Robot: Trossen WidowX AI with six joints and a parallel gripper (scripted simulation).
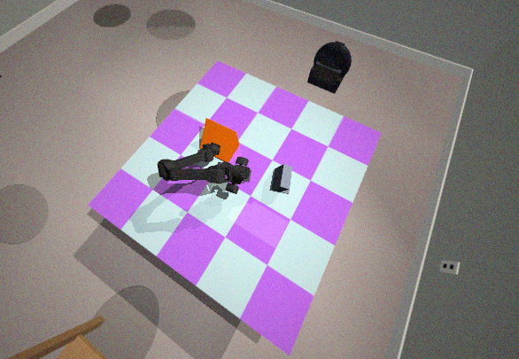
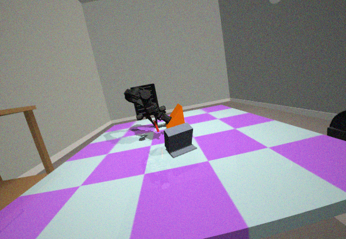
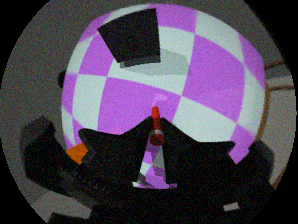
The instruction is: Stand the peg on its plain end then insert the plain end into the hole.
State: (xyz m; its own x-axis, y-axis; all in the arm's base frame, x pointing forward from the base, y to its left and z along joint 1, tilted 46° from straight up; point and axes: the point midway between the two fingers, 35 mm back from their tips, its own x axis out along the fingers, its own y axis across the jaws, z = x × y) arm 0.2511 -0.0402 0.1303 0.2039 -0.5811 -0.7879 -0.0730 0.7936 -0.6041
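My gripper tip is 19 cm short of the grey sloped panel, 10 cm to the right of it and 3 cm above it. Round my gripper tip: red peg (2 cm above, 1 cm behind).
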